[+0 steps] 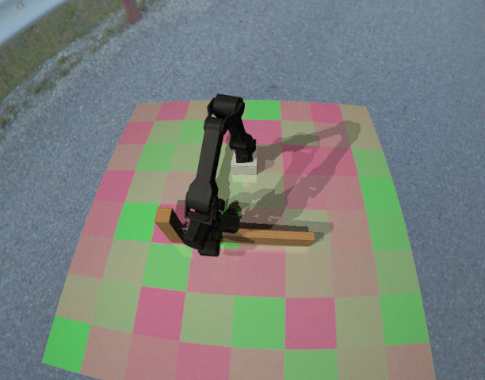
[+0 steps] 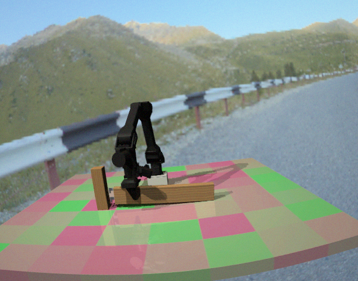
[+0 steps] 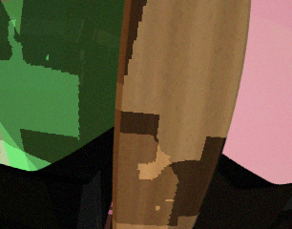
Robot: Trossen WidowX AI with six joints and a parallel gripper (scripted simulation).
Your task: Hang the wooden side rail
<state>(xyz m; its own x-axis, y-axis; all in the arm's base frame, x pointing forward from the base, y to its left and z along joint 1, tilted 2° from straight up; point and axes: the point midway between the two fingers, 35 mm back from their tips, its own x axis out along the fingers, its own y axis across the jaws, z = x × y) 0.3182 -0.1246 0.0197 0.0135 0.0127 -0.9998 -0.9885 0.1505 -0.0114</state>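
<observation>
Right now my gripper tip is 2 cm past the headboard post, 14 cm to the left of it and 4 cm below it.
</observation>
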